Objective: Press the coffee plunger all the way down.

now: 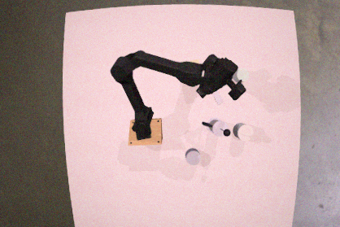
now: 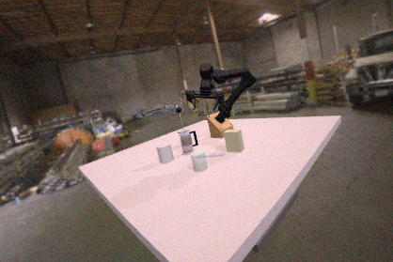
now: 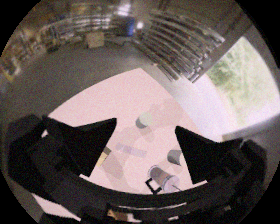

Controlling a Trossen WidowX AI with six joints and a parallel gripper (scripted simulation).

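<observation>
Now: the coffee press 230 mm to the right of my gripper tip, 120 mm below it and 80 mm behind it. Also, from my gripper tip: beige block: 200 mm below, 130 mm behind, 50 mm to the left.
</observation>
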